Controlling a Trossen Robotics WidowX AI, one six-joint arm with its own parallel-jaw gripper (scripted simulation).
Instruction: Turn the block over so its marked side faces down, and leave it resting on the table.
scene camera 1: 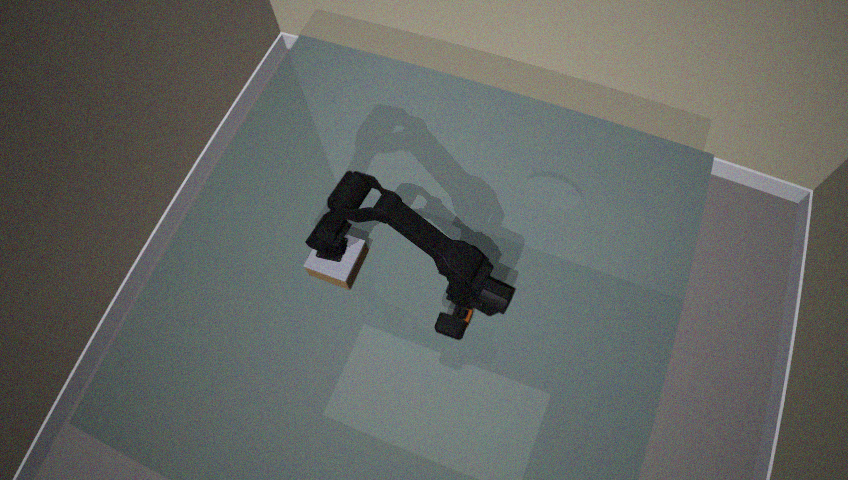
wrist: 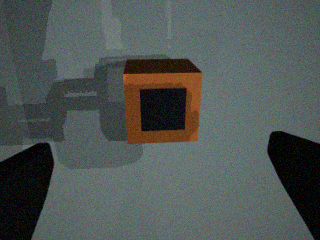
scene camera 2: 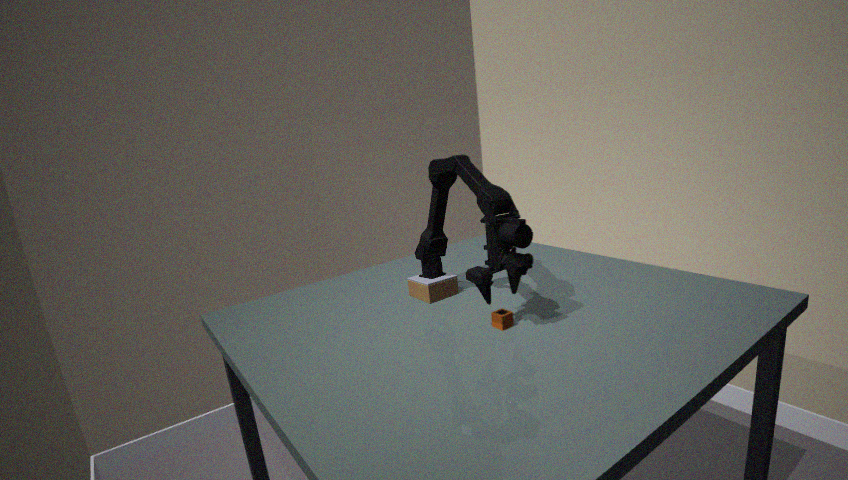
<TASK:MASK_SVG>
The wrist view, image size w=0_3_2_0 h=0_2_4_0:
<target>gripper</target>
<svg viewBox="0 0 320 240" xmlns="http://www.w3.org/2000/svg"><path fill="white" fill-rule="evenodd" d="M47 143L36 143L32 147L25 149L25 151L8 157L8 159L0 163L0 240L32 240L37 221L39 221L39 215L43 211L43 204L45 199L47 199L48 187L53 175L53 156L51 147ZM272 132L271 136L269 136L267 152L268 156L271 157L273 168L275 168L277 175L280 177L280 183L287 189L288 196L291 197L292 203L297 207L296 209L299 211L305 225L307 225L309 232L311 232L313 239L320 240L320 144L305 139L305 137L300 139L300 137L289 135L289 133L281 131Z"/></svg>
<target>block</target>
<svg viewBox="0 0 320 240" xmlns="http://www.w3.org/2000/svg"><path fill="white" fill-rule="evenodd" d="M127 60L124 69L124 91L128 144L197 141L201 76L203 76L203 73L188 59Z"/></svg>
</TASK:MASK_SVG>
